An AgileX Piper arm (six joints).
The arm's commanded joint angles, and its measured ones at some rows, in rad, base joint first. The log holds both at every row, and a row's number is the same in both.
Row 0, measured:
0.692, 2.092, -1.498, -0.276, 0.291, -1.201
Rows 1 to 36, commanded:
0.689, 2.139, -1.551, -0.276, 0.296, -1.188
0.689, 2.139, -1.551, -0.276, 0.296, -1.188
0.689, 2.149, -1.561, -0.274, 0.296, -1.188
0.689, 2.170, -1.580, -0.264, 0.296, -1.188
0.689, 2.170, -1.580, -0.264, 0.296, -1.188
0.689, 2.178, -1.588, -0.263, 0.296, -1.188
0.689, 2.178, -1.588, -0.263, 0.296, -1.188
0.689, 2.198, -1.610, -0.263, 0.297, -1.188
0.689, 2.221, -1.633, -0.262, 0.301, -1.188
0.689, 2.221, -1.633, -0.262, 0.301, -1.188
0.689, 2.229, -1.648, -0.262, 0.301, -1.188
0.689, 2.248, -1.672, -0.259, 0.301, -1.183
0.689, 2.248, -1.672, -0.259, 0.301, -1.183
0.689, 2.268, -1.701, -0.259, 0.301, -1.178
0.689, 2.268, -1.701, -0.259, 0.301, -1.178
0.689, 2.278, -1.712, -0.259, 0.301, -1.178
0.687, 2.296, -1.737, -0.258, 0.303, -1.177
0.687, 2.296, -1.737, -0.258, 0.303, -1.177
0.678, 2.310, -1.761, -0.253, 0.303, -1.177
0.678, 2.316, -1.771, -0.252, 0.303, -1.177
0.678, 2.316, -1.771, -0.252, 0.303, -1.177
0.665, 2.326, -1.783, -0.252, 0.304, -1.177
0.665, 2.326, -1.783, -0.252, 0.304, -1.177
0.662, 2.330, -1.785, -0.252, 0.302, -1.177
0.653, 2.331, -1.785, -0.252, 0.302, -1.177
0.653, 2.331, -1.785, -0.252, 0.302, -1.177
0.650, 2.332, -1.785, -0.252, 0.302, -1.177
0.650, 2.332, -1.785, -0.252, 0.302, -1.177
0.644, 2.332, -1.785, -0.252, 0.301, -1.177
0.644, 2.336, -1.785, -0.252, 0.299, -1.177
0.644, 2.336, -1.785, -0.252, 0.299, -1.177
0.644, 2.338, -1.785, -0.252, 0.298, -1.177
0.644, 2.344, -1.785, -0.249, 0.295, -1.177
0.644, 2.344, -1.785, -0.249, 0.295, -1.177
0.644, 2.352, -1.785, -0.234, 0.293, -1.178
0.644, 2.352, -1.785, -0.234, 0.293, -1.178
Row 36, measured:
0.646, 2.340, -1.777, -0.253, 0.296, -1.179
